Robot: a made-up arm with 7 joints. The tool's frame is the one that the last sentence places.
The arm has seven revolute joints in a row. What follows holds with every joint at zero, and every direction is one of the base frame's.
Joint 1 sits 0.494 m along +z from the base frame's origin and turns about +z.
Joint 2 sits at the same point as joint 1 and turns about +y.
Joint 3 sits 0.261 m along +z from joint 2 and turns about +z.
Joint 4 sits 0.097 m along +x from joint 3 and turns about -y.
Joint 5 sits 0.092 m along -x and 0.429 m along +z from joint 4 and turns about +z.
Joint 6 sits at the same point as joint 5 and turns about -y.
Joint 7 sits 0.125 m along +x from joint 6 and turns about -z.
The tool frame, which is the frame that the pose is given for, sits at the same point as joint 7; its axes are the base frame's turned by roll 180, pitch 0 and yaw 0 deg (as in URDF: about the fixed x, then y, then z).
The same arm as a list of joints. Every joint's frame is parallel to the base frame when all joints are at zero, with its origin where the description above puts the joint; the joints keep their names.
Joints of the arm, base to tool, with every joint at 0 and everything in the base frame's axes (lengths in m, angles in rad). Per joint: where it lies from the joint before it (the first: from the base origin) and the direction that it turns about. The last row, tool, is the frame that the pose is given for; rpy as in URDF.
joint 1: axis 0 0 1 xyz 0.0000 0.0000 0.4940
joint 2: axis 0 1 0 xyz 0.0000 0.0000 0.0000
joint 3: axis 0 0 1 xyz 0.0000 0.0000 0.2610
joint 4: axis 0 -1 0 xyz 0.0970 0.0000 0.0000
joint 5: axis 0 0 1 xyz -0.0920 0.0000 0.4290
joint 6: axis 0 -1 0 xyz 0.0000 0.0000 0.0000
joint 7: axis 0 0 -1 xyz 0.1250 0.0000 0.0000
tool: xyz 0.0000 0.0000 0.0000 rpy 3.1416 0.0000 0.0000

